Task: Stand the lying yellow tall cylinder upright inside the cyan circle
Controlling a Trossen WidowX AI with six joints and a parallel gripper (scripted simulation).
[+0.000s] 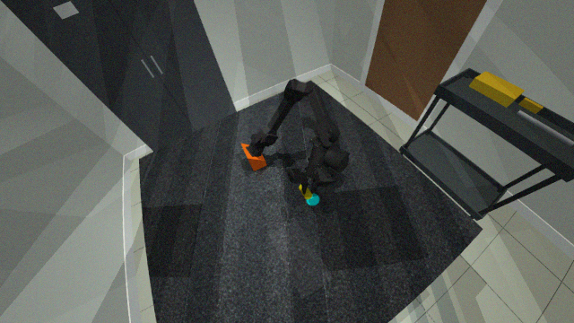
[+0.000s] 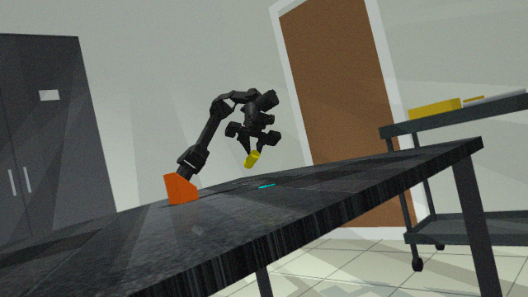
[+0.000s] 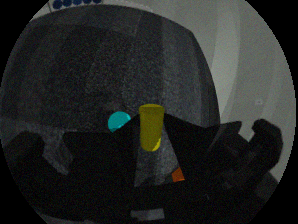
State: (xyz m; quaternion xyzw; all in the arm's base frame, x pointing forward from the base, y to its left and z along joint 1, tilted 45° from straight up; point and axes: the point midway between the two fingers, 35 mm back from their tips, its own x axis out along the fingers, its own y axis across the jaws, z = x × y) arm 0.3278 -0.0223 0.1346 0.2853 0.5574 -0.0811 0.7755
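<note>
The cyan circle lies 110 mm below my gripper tip and 30 mm to the left of it. From my gripper tip the other things lie so: yellow tall cylinder 20 mm behind, 10 mm below.
</note>
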